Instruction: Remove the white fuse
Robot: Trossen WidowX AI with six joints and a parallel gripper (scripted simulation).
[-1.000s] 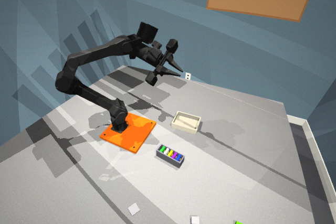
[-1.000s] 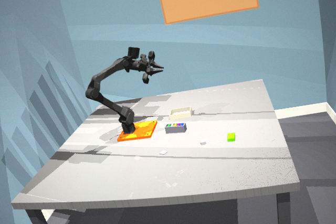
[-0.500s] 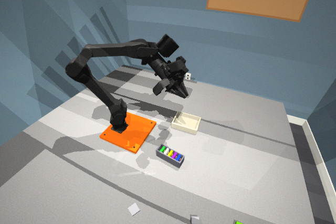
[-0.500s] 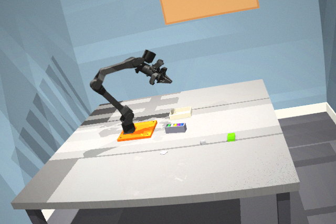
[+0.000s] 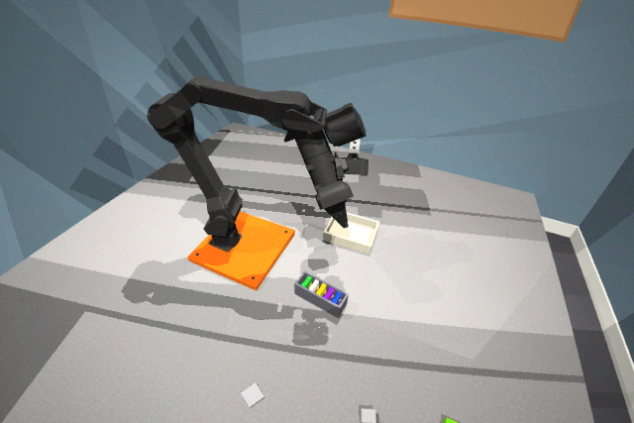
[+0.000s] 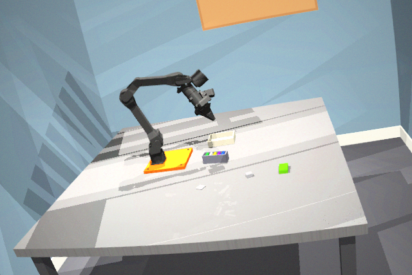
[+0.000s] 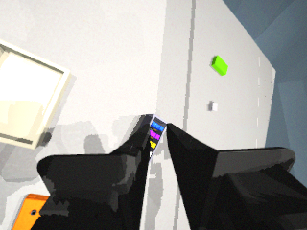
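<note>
Right now the white fuse is 150 mm below my gripper tip, 70 mm to the right of it and 40 mm behind it. Also, from my gripper tip: cream tray 170 mm below, 150 mm to the left, 20 mm behind; then green fuse 150 mm below, 70 mm to the right, 50 mm behind; then yellow fuse 150 mm below, 70 mm to the right, 20 mm behind.
</note>
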